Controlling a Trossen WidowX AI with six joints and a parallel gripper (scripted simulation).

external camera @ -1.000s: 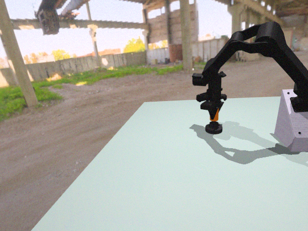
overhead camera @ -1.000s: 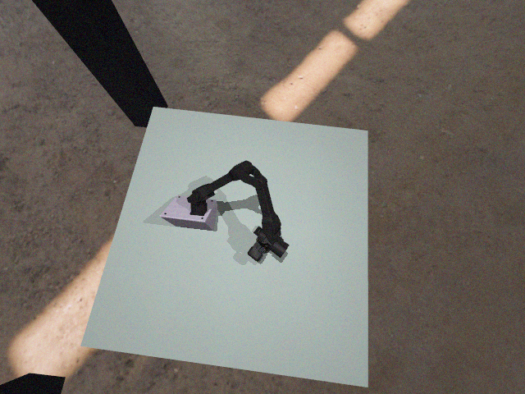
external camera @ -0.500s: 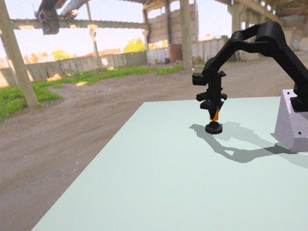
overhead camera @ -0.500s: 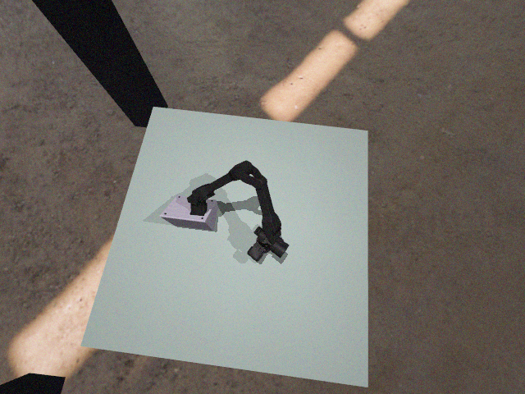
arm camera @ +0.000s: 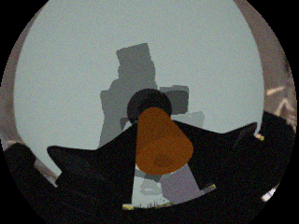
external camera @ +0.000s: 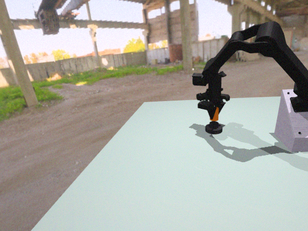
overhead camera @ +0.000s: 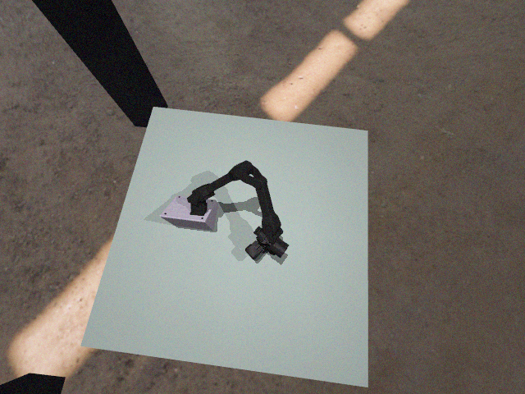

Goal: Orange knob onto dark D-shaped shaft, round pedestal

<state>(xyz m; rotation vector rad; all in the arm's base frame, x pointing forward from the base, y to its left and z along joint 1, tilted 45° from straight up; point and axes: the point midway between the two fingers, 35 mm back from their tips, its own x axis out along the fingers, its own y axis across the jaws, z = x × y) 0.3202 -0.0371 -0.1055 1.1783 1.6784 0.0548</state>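
My gripper tip is now 20 mm below the orange knob. From my gripper tip the other things lie so: dark round pedestal 40 mm below.
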